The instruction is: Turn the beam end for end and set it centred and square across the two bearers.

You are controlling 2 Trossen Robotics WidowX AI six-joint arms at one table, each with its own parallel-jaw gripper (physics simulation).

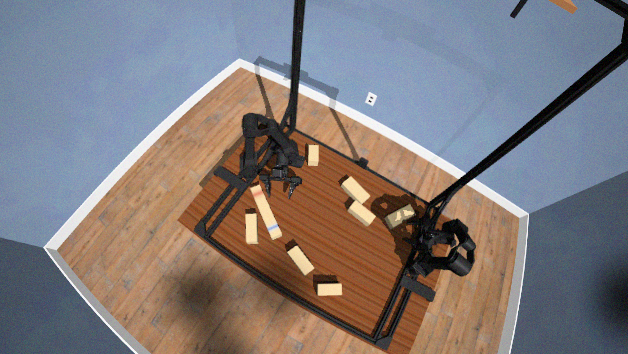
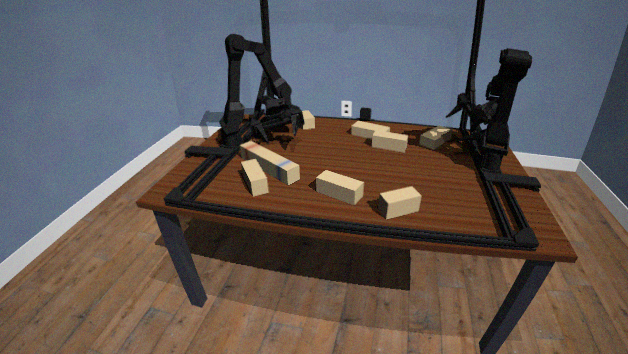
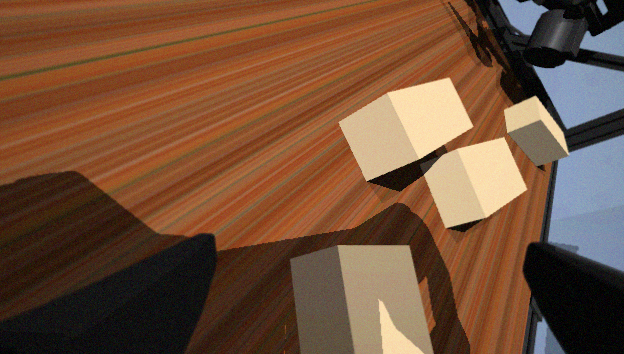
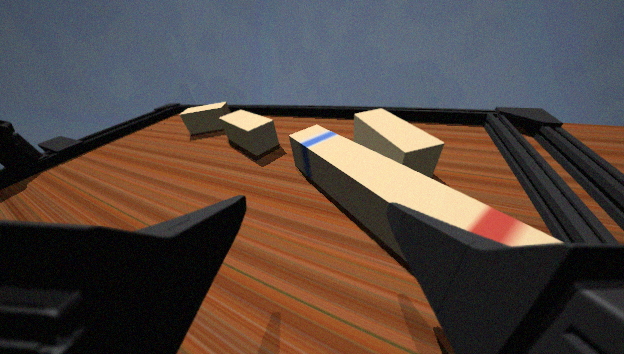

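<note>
The beam is a long pale block with a red band at its far end and a blue band at its near end. It lies flat on the table at the left. My right gripper is open and empty, low over the table just beside the beam's red end. Two pale blocks lie side by side at the back right. My left gripper is open and empty at the table's right edge, above a shaded block.
More pale blocks lie about: one beside the beam, one at the front middle, one at the front right, one behind the right arm. A black rail rims the table.
</note>
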